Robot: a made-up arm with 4 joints.
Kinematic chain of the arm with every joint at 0, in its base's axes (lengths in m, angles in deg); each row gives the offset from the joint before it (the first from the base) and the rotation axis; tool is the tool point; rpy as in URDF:
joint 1: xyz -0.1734 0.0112 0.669 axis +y
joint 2: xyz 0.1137 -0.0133 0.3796 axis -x
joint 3: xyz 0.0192 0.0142 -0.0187 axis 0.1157 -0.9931 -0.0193
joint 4: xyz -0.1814 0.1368 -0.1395 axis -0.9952 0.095 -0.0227
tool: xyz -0.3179 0.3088 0.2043 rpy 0 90 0
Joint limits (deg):
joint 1: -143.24..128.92
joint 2: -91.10..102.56
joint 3: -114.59..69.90
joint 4: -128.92..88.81
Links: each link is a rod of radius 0.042 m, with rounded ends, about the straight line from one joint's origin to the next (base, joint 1, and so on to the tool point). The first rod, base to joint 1, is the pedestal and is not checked.
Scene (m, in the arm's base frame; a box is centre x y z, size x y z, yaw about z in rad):
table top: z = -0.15
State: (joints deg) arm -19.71 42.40 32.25 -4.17
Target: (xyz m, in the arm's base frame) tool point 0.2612 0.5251 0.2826
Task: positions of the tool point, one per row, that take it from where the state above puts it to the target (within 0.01 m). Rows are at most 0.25 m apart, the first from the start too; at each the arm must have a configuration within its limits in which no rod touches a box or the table.
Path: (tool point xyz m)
1: -0.5474 0.2434 0.6567
2: -0.5386 0.2844 0.8381
3: -0.4453 0.3281 1.0005
4: -0.2839 0.3718 1.1073
5: -0.0854 0.4132 1.1338
6: 0.1120 0.4505 1.0705
7: 0.2698 0.4815 0.9258
8: 0.3568 0.5050 0.7229
9: 0.3549 0.5197 0.4957
10: 0.2612 0.5251 0.2826

